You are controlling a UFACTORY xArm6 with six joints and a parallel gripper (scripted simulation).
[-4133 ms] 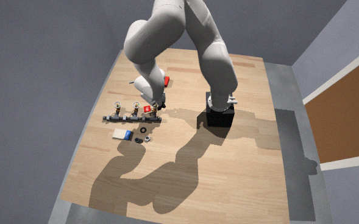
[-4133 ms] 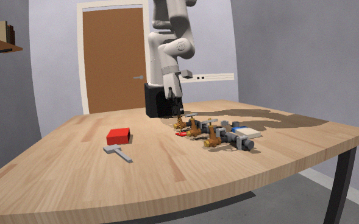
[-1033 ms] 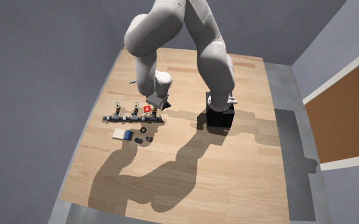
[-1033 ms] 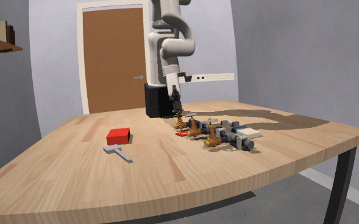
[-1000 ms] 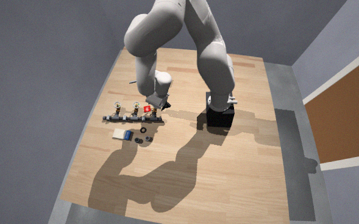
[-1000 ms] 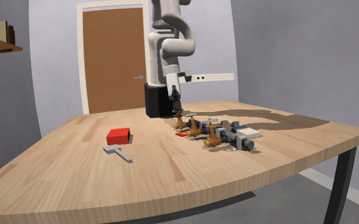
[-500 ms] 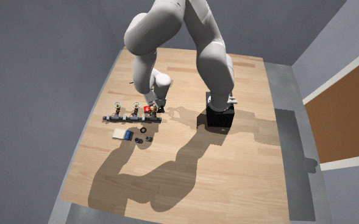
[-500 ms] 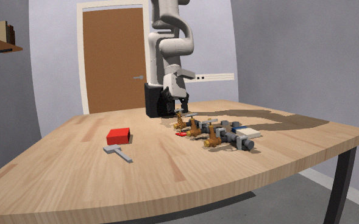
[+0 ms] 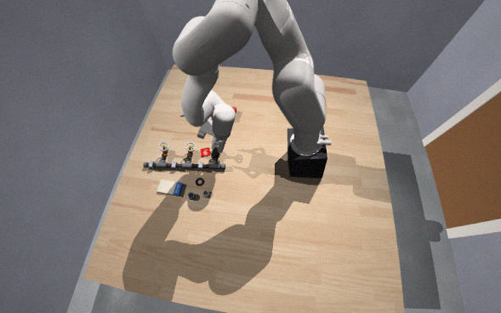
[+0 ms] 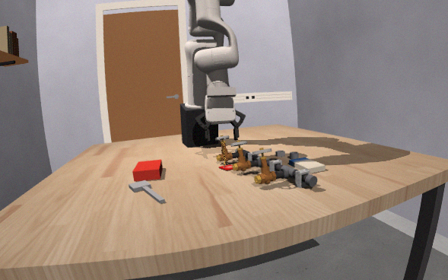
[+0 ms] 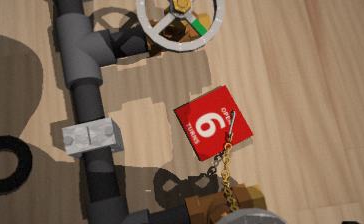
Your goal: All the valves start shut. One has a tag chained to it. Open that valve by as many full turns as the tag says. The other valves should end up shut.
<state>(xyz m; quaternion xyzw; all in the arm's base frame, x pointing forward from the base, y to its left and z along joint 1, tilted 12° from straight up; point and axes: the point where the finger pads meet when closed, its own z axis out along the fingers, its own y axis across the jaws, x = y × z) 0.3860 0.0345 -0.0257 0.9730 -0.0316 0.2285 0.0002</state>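
Now: hand 8 cm short of the red tag, 1 cm to the left of it and 8 cm above it. The rest, counted from my hand: grey hammer-like tool (21 cm ahead, 25 cm to the right, 8 cm below); grey box (19 cm ahead, 21 cm to the left, 7 cm below); red box (5 cm ahead, 25 cm to the right, 7 cm below).
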